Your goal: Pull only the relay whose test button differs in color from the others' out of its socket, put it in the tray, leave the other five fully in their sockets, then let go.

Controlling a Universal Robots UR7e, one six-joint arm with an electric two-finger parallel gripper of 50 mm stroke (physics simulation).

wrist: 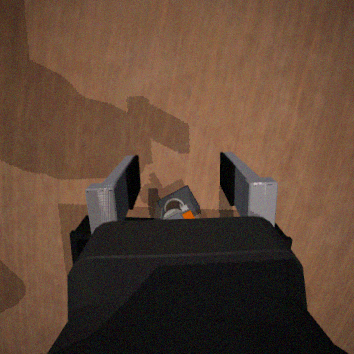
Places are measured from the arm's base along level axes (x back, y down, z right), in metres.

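Where they show: gripper, between the fingertips: (179,170).
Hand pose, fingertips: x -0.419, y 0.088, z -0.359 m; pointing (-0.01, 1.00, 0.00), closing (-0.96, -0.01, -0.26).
After its pixels a point has its place.
A small dark grey block with a pale ring-shaped part and an orange button, seemingly a relay (186,194) @(x -0.429, y 0.103, z -0.339 m), shows below the middle of the wrist view. It lies turned at an angle between the lines of the two fingers, and its lower part is hidden behind the black gripper body. Whether it sits in a socket cannot be told. My gripper (179,170) @(x -0.419, y 0.088, z -0.359 m) is open, its fingers wide apart on either side of the block and touching nothing. How far the fingertips are above it is hard to judge. The other relays and the tray do not show in this view.
The brown wood-grain table top (290,100) @(x -0.493, y 0.131, z -0.422 m) spreads around the block. Dark shadows of the arm and gripper fall across its left side and upper middle. The black gripper body covers the lower middle of the view.
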